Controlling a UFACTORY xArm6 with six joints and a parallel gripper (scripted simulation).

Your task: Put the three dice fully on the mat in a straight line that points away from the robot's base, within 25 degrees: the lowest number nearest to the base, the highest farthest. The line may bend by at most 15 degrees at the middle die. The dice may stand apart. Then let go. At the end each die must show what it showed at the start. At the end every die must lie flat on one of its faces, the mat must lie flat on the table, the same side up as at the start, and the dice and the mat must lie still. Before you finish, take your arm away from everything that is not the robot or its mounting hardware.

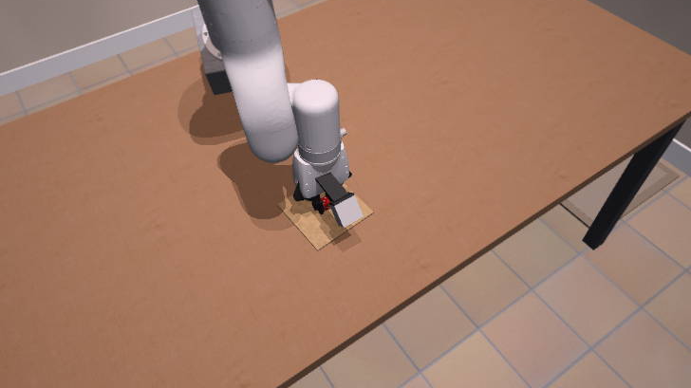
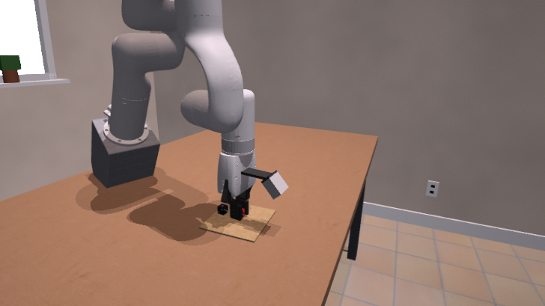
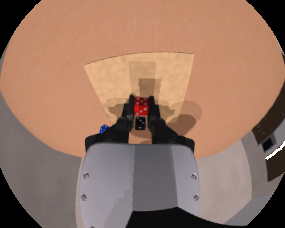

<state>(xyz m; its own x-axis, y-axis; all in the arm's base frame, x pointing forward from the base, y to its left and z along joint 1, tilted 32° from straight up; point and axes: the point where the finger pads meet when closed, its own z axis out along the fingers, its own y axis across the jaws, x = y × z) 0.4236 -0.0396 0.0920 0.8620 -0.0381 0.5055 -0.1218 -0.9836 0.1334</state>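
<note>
My hand is 1 cm above the red die. The rest, counted from my hand: black die 5 cm behind, 1 cm to the left, 2 cm below; tan mat 3 cm below; blue die 8 cm behind, 10 cm to the left, 2 cm below.
</note>
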